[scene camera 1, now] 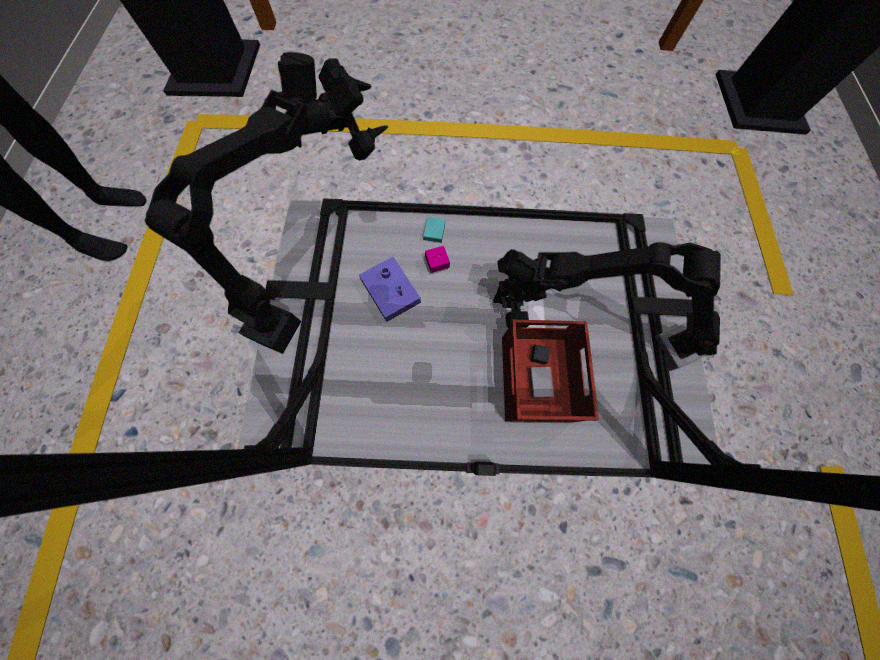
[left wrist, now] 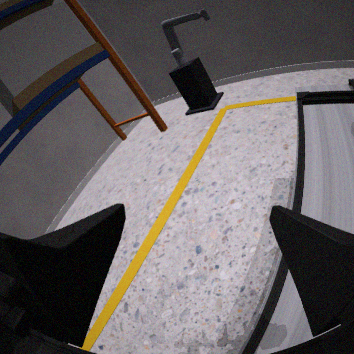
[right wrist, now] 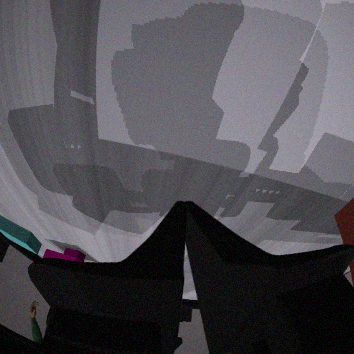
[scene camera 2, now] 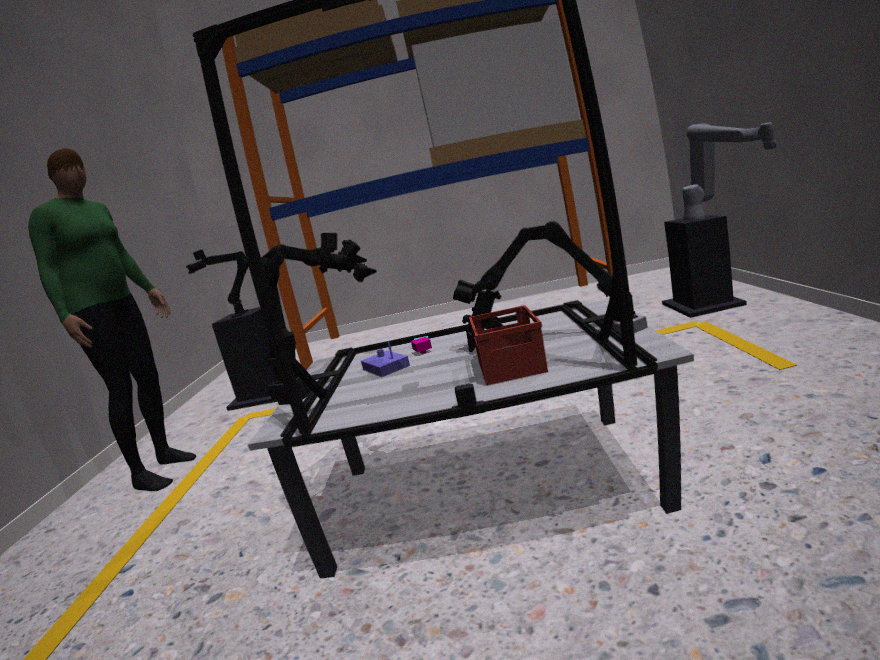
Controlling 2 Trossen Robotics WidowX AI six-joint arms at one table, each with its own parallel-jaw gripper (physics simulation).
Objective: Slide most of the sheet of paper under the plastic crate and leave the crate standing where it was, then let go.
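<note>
The red plastic crate (scene camera 1: 510, 387) (scene camera 2: 513, 358) (right wrist: 347, 225) stands upright on the table. The white sheet of paper (scene camera 1: 538, 311) (right wrist: 270, 60) lies flat; a small part shows behind the crate in scene camera 1, and a large part shows in the right wrist view. How much lies under the crate is hidden. My right gripper (scene camera 1: 516, 316) (scene camera 2: 471, 346) (right wrist: 183, 208) is shut and empty, pointing down low beside the crate's back left corner, at the sheet; contact with it cannot be told. My left gripper (scene camera 1: 377, 107) (scene camera 2: 371, 267) (left wrist: 200, 213) is open and empty, raised beyond the table's back edge.
A dark block (scene camera 1: 540, 353) and a pale flat block (scene camera 1: 541, 382) lie inside the crate. A purple box (scene camera 1: 389, 289) (scene camera 2: 385, 363), a magenta block (scene camera 1: 437, 259) (scene camera 2: 421, 344) and a teal block (scene camera 1: 434, 229) (right wrist: 20, 236) lie left of the right gripper. A black frame (scene camera 1: 483, 210) borders the table.
</note>
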